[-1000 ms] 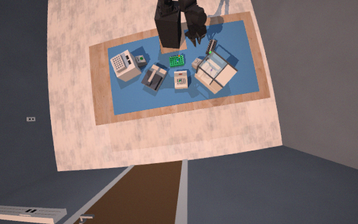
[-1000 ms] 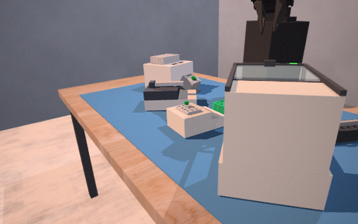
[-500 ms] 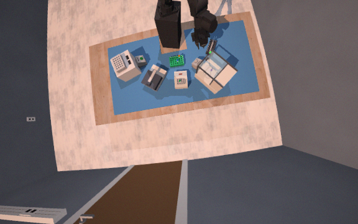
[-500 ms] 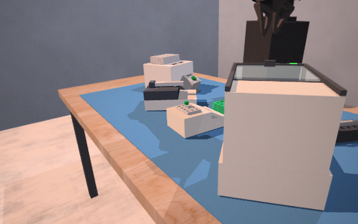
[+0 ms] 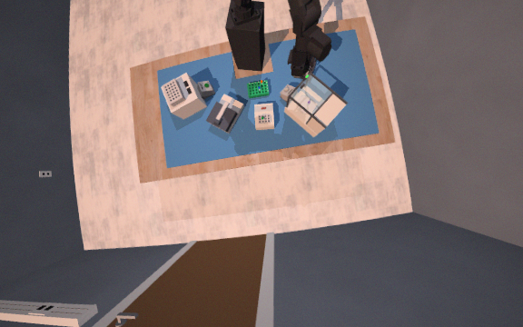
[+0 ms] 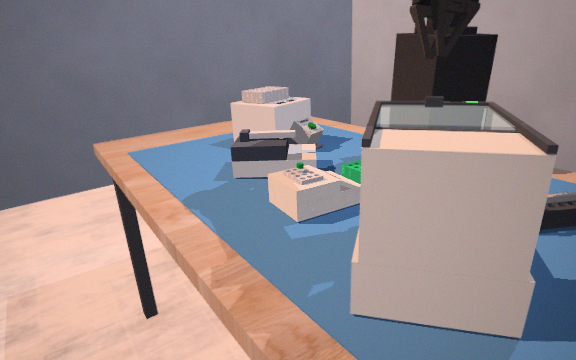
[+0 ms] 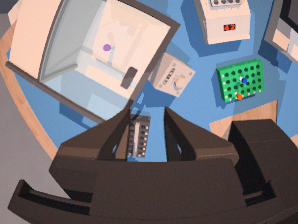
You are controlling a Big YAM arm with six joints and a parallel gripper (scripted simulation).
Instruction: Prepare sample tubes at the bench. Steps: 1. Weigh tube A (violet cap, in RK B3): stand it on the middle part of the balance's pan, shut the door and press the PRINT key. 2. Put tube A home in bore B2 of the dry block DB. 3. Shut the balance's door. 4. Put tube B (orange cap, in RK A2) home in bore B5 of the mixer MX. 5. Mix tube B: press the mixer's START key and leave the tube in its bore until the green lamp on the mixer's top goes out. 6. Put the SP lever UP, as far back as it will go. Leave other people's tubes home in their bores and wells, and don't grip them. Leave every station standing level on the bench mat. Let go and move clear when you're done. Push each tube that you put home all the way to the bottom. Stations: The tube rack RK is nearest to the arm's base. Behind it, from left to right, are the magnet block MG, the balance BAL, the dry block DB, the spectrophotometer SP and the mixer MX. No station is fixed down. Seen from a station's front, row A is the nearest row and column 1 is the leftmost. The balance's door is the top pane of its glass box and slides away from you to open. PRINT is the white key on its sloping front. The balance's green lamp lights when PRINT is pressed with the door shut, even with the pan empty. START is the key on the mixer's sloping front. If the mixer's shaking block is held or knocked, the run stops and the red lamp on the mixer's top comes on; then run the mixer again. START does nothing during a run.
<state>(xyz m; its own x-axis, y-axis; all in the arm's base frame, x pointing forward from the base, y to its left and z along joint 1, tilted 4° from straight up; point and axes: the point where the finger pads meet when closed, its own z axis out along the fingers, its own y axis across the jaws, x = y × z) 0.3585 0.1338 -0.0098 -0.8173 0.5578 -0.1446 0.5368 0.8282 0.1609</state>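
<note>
Now: hand 70 mm above the balance door, 50 mm short of it and 30 mm to the right of it. From my hand the other things lie so: dry block: 250 mm below, 200 mm to the right, 40 mm ahead; then blue-capped tube: 250 mm below, 170 mm to the right, 130 mm behind; then orange-capped tube: 250 mm below, 160 mm behind, 140 mm to the right.
</note>
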